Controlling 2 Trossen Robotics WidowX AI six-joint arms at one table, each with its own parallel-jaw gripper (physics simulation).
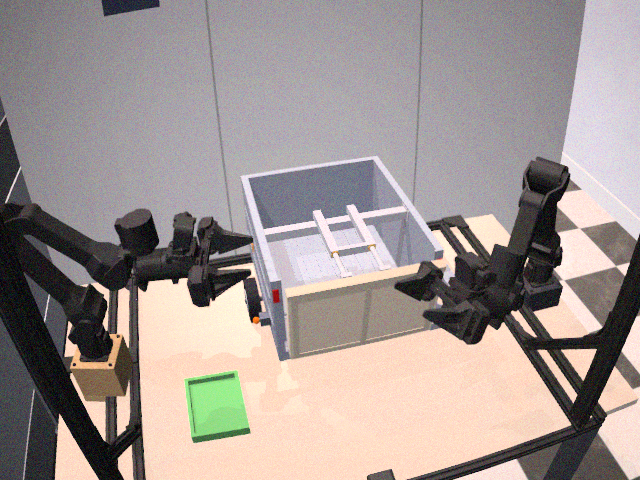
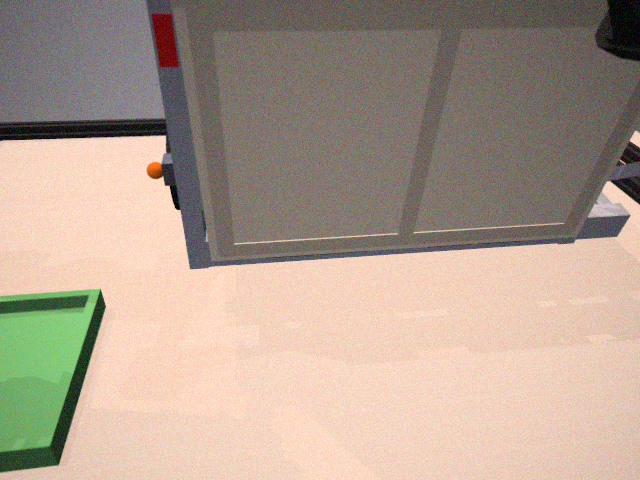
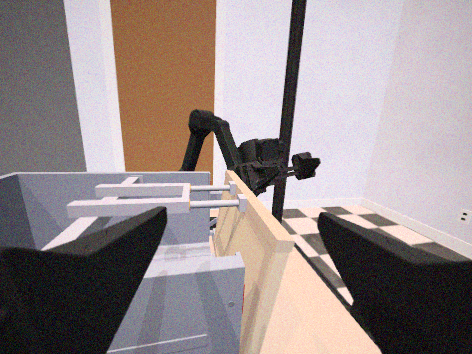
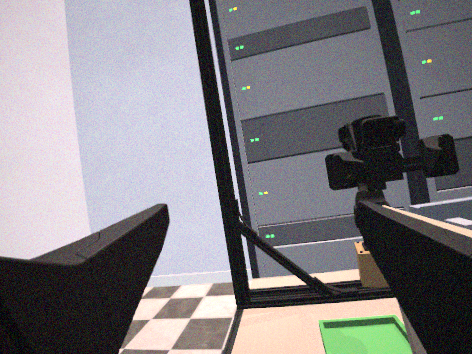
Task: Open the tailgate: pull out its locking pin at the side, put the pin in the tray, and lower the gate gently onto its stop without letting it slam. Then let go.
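Frame: origin at the left arm's base, x ahead, y left, z up, level; centimetres.
Seen in the pictures: left gripper, fingertip midpoint: [image 1: 252,255] [image 3: 243,216] [image 4: 400,159]; right gripper, fingertip midpoint: [image 1: 408,299] [image 3: 300,164] [image 4: 261,211]; left arm's base, link origin: [image 1: 96,350]; right arm's base, link origin: [image 1: 537,277].
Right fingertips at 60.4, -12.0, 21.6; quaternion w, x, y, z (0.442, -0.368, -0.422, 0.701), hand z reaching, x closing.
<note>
Offsets run from my right fingertips to a thing's top centre, as dx, dy, dz. "pt": to the spot under its first point.
The tan tailgate [image 1: 330,322] [image 2: 320,134] [image 3: 260,220] stands upright at the near end of the grey truck bed @[pt -13.7, +51.7, -5.0] [image 1: 310,170]. The locking pin's orange knob [image 1: 255,320] [image 2: 154,170] sticks out at the left side of the bed, at a small grey block. The green tray @[-35.7, +5.2, -30.3] [image 1: 217,405] [image 2: 41,351] [image 4: 365,335] lies on the table at front left and looks empty. My left gripper [image 1: 251,255] [image 3: 243,216] is open, left of the bed wall and above the knob. My right gripper [image 1: 410,299] [image 4: 261,211] is open and empty, in front of the tailgate's right part.
Two pale rods @[-10.3, +18.2, -3.5] [image 1: 341,264] [image 3: 215,203] run from a light frame @[pt -11.8, +24.5, -3.7] [image 1: 325,232] in the bed to the tailgate's top edge. A black wheel @[-28.5, +32.7, -22.1] [image 1: 252,299] is at the bed's left side. Black rails [image 1: 133,330] run along the table's sides, and a wooden block [image 1: 100,379] carries my left arm.
</note>
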